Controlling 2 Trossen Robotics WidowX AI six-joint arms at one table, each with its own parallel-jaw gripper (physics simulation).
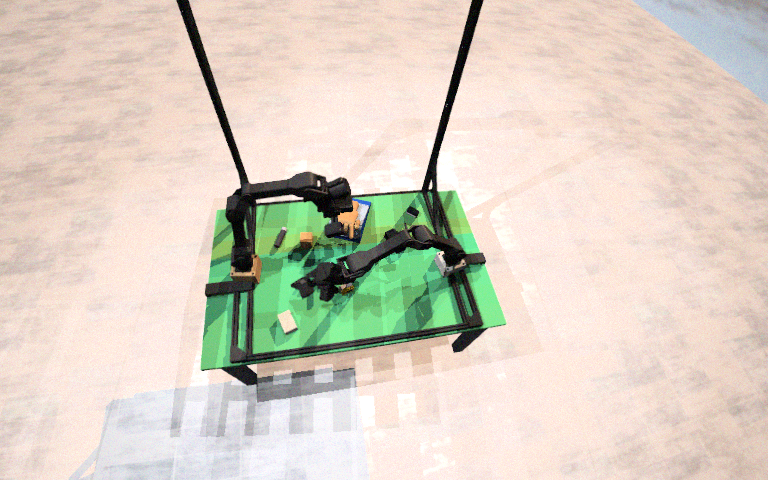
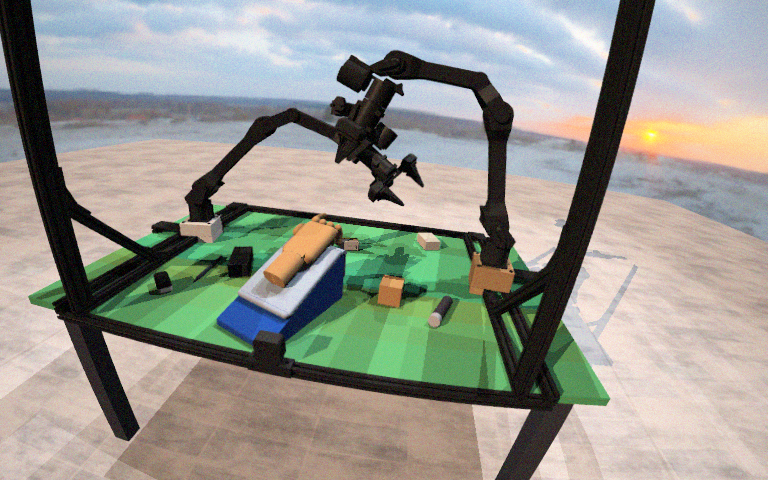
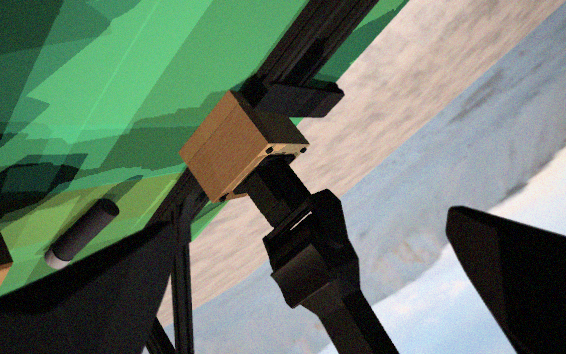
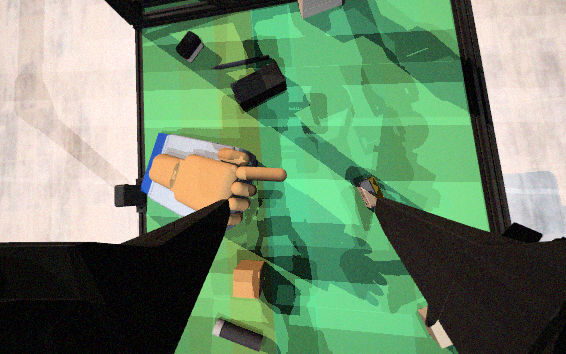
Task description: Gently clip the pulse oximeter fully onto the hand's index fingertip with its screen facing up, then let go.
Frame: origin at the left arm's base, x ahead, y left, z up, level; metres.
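Seen in the pictures: left gripper, fingertip midpoint: [image 2: 413, 196] [image 3: 311, 227]; right gripper, fingertip midpoint: [image 1: 343, 223] [image 2: 342, 161] [image 4: 302, 205]; left arm's base, link origin: [image 1: 451, 258] [image 2: 201, 218]; right arm's base, link origin: [image 1: 244, 264] [image 2: 493, 262] [image 3: 264, 172].
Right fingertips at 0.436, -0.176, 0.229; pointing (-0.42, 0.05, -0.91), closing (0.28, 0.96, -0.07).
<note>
Offsets run from my right fingertips to a thing's top centre, as dx, dy, dz.
The pulse oximeter {+0.036, +0.135, -0.256} [image 1: 346, 288] [image 2: 351, 244] [image 4: 369, 194], small and pale with a grey face and a yellow part, lies on the green table apart from the hand; its screen cannot be made out. The tan hand [image 1: 349, 215] [image 2: 308, 243] [image 4: 205, 180] rests on a blue and white wedge [image 2: 311, 305] [image 4: 159, 145]. Its index finger [image 4: 265, 174] sticks out bare past the wedge. My right gripper [image 4: 302, 205] is open and empty, high above the table; the hand and oximeter show beyond its fingers. My left gripper [image 1: 312, 289] [image 2: 412, 195] is open and empty, raised over the table.
An orange block {+0.128, -0.148, -0.238} [image 1: 305, 238] [image 2: 390, 291] [image 4: 247, 280] and a dark cylinder {+0.235, -0.208, -0.261} [image 2: 440, 311] [image 3: 86, 231] [image 4: 240, 334] lie beside the wedge. A black box {-0.253, -0.016, -0.253} [image 2: 240, 261] [image 4: 259, 86], a pen {-0.333, -0.043, -0.279} [image 4: 245, 62] and a small black item {-0.404, -0.144, -0.256} [image 4: 190, 46] lie opposite. A white block {+0.300, +0.193, -0.258} [image 1: 287, 321] [image 2: 428, 241] lies apart.
</note>
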